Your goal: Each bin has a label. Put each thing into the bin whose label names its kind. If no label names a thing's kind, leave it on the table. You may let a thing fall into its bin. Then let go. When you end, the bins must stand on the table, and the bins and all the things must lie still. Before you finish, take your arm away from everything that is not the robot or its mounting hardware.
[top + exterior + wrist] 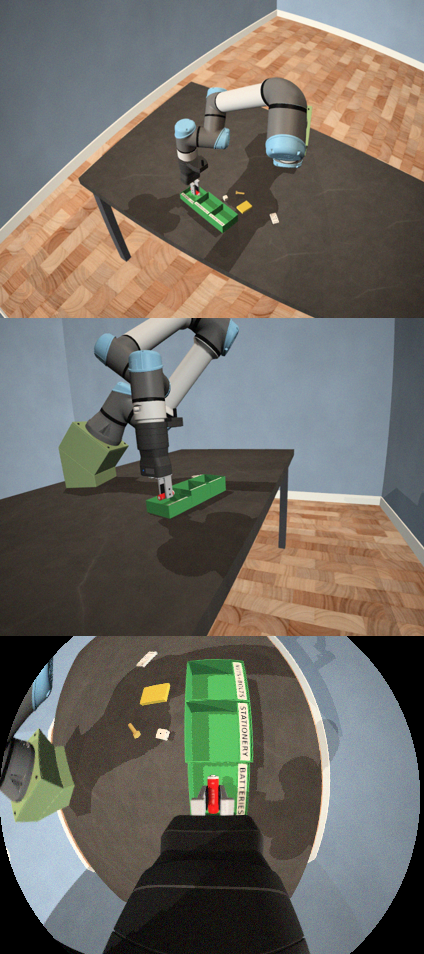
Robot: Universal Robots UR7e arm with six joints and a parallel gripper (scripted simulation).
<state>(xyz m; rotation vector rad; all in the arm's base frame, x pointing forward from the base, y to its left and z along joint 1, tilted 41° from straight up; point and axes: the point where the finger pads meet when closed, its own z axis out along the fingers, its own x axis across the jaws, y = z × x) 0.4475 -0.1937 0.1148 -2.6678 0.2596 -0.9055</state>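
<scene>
Now: hand 8 cm past the flat yellow block, 19 cm to the right of it and 5 cm above it. The rest, counted from my hand: brass bolt (13 cm behind, 12 cm to the left, 5 cm below); then white die (7 cm behind, 10 cm to the left, 4 cm below); then red battery (1 cm below).
</scene>
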